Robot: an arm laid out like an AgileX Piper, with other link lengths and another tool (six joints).
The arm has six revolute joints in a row. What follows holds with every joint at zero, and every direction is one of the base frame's. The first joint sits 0.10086 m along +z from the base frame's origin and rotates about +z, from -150 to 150 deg. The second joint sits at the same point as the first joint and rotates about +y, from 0 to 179.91 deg. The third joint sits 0.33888 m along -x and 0.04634 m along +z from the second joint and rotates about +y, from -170 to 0 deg. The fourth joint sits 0.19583 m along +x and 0.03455 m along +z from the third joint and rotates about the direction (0.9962, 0, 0.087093), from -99.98 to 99.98 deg. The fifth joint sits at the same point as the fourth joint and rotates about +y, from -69.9 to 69.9 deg. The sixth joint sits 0.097 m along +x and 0.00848 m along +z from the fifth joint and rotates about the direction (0.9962, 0, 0.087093), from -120 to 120 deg. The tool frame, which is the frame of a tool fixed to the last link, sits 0.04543 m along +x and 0.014 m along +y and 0.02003 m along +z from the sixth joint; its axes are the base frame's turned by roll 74.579, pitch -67.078 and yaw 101.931 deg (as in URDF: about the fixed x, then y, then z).
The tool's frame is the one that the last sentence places.
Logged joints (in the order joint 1, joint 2, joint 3, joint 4, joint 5, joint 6), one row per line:
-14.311 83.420 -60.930 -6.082 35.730 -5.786
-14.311 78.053 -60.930 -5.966 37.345 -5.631
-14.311 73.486 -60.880 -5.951 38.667 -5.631
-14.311 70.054 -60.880 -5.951 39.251 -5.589
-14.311 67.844 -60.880 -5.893 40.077 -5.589
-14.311 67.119 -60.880 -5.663 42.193 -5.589
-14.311 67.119 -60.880 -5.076 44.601 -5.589
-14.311 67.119 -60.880 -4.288 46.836 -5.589
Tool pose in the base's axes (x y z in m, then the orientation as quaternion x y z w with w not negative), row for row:
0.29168 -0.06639 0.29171 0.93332 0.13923 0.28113 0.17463
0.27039 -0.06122 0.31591 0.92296 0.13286 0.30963 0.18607
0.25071 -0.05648 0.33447 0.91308 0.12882 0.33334 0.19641
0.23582 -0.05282 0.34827 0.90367 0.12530 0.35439 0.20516
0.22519 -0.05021 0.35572 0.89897 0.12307 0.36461 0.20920
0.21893 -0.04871 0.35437 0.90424 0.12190 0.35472 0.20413
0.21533 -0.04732 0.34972 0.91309 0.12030 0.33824 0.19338
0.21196 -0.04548 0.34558 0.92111 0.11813 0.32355 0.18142
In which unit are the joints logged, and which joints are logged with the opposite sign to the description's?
The joints are logged in degrees. Opposite sign: none.
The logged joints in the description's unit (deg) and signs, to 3 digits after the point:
-14.311 83.420 -60.930 -6.082 35.730 -5.786
-14.311 78.053 -60.930 -5.966 37.345 -5.631
-14.311 73.486 -60.880 -5.951 38.667 -5.631
-14.311 70.054 -60.880 -5.951 39.251 -5.589
-14.311 67.844 -60.880 -5.893 40.077 -5.589
-14.311 67.119 -60.880 -5.663 42.193 -5.589
-14.311 67.119 -60.880 -5.076 44.601 -5.589
-14.311 67.119 -60.880 -4.288 46.836 -5.589

